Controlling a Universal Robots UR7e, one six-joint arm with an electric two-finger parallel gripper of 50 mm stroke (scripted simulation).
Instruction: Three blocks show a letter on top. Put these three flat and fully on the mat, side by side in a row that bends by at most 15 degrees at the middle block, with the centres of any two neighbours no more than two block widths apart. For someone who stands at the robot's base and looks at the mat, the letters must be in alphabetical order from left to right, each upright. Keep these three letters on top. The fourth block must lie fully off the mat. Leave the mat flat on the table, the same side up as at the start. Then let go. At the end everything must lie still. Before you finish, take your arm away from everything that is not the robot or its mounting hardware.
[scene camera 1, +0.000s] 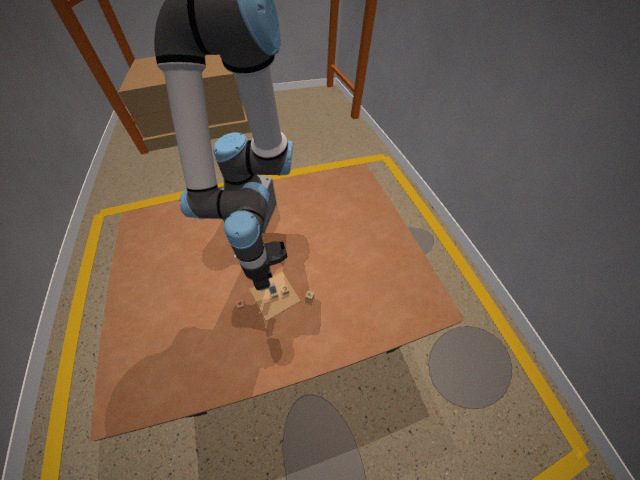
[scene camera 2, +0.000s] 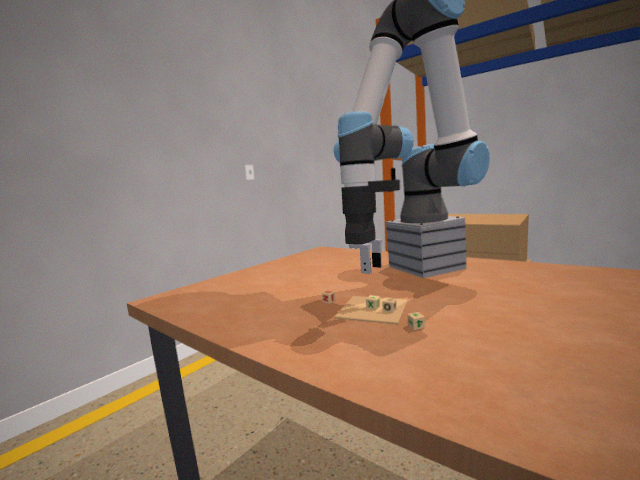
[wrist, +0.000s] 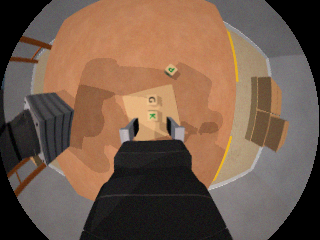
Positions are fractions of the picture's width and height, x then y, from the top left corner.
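I see my gripper (scene camera 2: 0.58, 0.56), which is 0.74 m from the lens. There is also a tan mat (scene camera 2: 0.56, 0.64), and it is 0.76 m from the lens.
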